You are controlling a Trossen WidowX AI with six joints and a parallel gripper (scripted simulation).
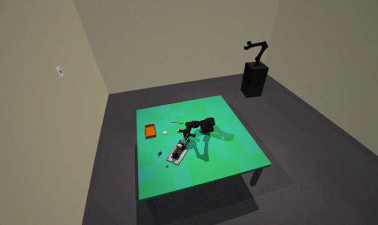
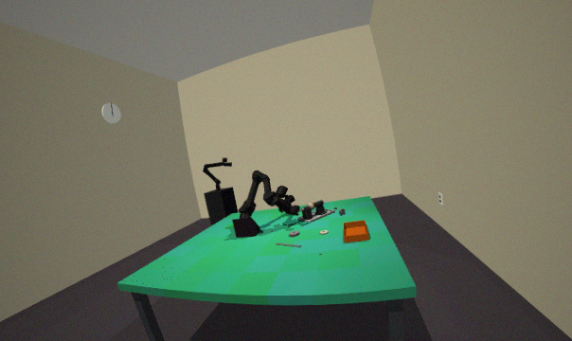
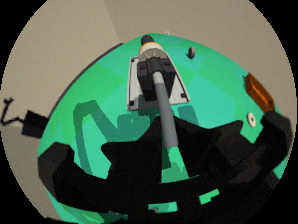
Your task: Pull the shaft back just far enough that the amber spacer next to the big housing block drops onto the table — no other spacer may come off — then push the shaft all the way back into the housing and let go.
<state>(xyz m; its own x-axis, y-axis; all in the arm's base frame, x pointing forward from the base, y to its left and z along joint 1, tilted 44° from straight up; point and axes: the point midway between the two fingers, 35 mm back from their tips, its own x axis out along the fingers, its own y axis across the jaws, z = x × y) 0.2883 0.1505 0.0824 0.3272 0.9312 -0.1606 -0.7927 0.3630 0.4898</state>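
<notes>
My gripper tip is 3 cm short of the grey shaft, 4 cm to the right of it and 2 cm below it. The rest, counted from my gripper tip: pale washer: 21 cm ahead, 22 cm to the right, 5 cm below; grey disc: 4 cm ahead, 22 cm to the right, 5 cm below; orange tray: 39 cm ahead, 27 cm to the right, 5 cm below.
</notes>
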